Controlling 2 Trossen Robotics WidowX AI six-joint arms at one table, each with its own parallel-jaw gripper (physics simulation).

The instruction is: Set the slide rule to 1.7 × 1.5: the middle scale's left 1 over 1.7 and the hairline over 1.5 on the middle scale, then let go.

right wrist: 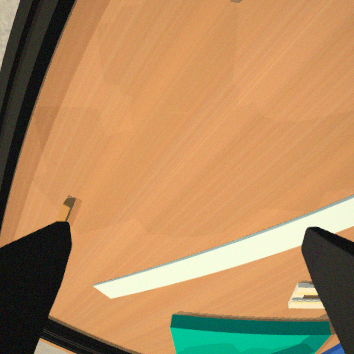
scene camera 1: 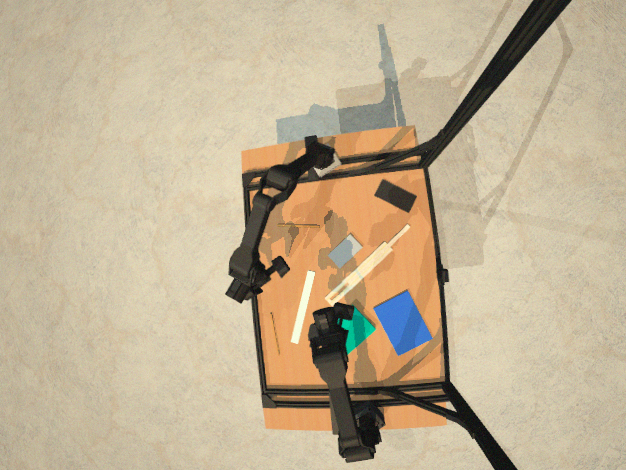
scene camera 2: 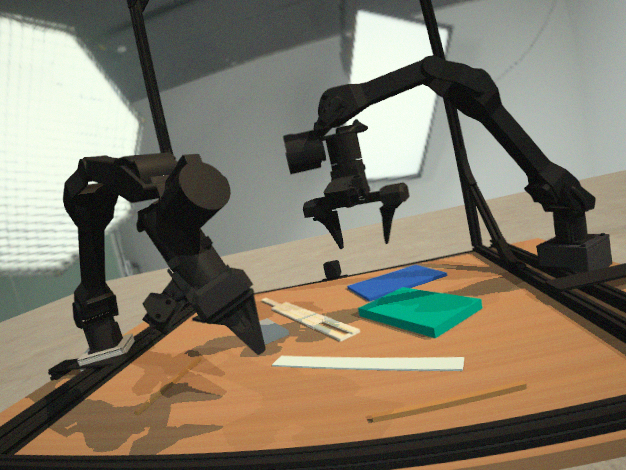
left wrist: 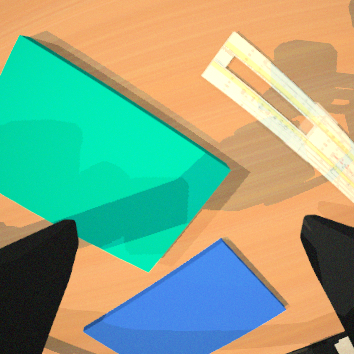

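The cream slide rule (scene camera 1: 373, 259) (scene camera 2: 298, 313) (left wrist: 265, 114) lies diagonally on the table. Its middle slide (scene camera 1: 399, 234) (scene camera 2: 268, 302) sticks out at the upper-right end in scene camera 1; the slot is open at the lower-left end. A faint clear cursor (scene camera 1: 359, 273) sits near mid-body. The scale marks are too small to read, and the hairline's place is unclear. A cut-off end of the rule (right wrist: 295, 299) shows in the right wrist view. My left gripper (scene camera 2: 364, 245) (left wrist: 191, 230) is open and empty, high above the table. My right gripper (right wrist: 190, 237) is open and empty, tilted, left of the rule.
A green block (scene camera 1: 360, 331) (scene camera 2: 419, 311) (left wrist: 110, 130) lies by the rule's slotted end, with a blue slab (scene camera 1: 403, 322) (left wrist: 190, 305) nearby. A white strip (scene camera 1: 303, 307) (scene camera 2: 369, 363), grey block (scene camera 1: 345, 250), black block (scene camera 1: 395, 195) and two thin sticks (scene camera 1: 298, 225) (scene camera 2: 444, 403) lie around. A black frame borders the table.
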